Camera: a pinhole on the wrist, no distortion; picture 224 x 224 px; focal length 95.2 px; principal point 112.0 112.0 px. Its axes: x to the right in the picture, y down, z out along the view. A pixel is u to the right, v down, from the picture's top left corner.
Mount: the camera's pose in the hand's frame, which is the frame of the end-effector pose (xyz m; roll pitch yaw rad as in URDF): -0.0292 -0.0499 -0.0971 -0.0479 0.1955 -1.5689
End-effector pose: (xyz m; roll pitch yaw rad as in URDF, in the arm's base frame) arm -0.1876 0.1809 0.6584 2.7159 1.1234 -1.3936
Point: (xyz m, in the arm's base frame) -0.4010 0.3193 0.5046
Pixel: 58 133
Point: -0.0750 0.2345 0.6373
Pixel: 169 141
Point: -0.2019 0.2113 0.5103
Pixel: 84 184
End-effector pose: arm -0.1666 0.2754 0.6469 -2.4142 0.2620 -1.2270
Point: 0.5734 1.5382 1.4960
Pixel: outside the picture
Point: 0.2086 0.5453 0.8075
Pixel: 191 71
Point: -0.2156 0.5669 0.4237
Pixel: 25 44
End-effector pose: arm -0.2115 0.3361 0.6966 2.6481 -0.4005 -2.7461
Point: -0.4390 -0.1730 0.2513
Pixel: 196 149
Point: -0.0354 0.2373 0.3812
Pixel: 169 31
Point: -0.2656 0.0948 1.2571
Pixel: behind the camera
